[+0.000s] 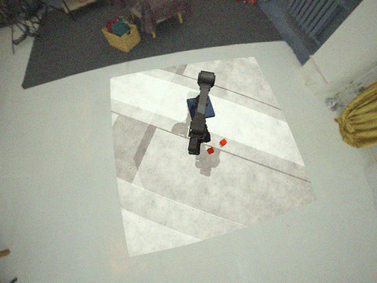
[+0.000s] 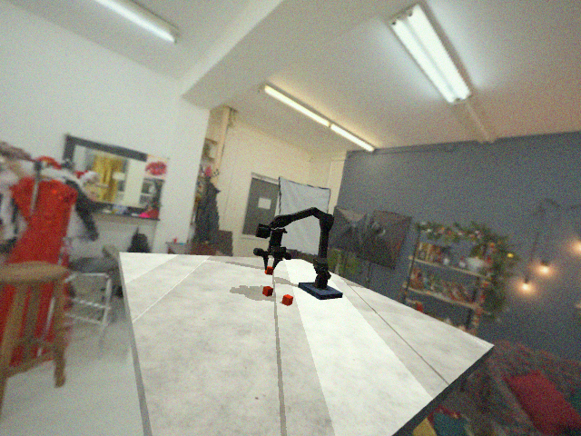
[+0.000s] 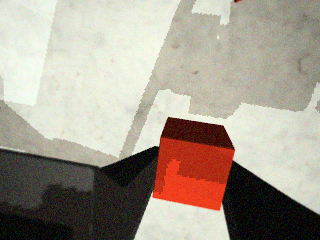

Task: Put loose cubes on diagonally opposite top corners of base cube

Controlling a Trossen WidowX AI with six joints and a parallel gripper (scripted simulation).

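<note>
Right now my gripper tip is 11 cm to the right of the red cube, 6 cm above it and 5 cm short of it.
</note>
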